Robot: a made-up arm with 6 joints. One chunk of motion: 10 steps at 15 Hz.
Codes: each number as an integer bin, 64 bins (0 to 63) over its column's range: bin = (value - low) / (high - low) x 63, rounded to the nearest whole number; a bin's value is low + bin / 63 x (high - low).
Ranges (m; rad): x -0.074..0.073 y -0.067..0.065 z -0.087..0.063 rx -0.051..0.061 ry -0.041..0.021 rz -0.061..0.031
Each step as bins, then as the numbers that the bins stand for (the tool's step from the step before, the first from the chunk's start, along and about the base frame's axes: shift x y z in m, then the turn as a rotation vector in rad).
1 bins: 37 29 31 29 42 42
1 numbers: 0.01233 -0.00624 -0.01319 0.00056 0.00033 0.00033
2 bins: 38 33 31 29 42 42
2 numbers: 0.01467 0.00214 -0.01319 0.00056 0.00033 0.00033
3 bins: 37 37 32 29 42 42
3 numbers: 0.01233 0.01052 -0.01081 0.00056 0.00033 0.00033
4 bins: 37 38 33 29 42 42
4 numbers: 0.01233 0.01262 -0.00843 0.00056 0.00033 0.00033
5 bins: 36 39 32 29 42 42
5 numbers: 0.01000 0.01471 -0.01081 0.00056 0.00033 0.00033
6 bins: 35 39 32 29 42 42
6 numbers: 0.00767 0.01471 -0.01081 0.00056 0.00033 0.00033
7 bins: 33 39 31 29 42 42
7 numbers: 0.00300 0.01471 -0.01319 0.00056 0.00033 0.00033
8 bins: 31 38 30 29 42 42
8 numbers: -0.00167 0.01262 -0.01557 0.00056 0.00033 0.00033
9 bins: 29 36 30 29 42 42
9 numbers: -0.00633 0.00843 -0.01557 0.00056 0.00033 0.00033
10 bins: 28 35 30 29 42 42
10 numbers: -0.00867 0.00633 -0.01557 0.00056 0.00033 0.00033
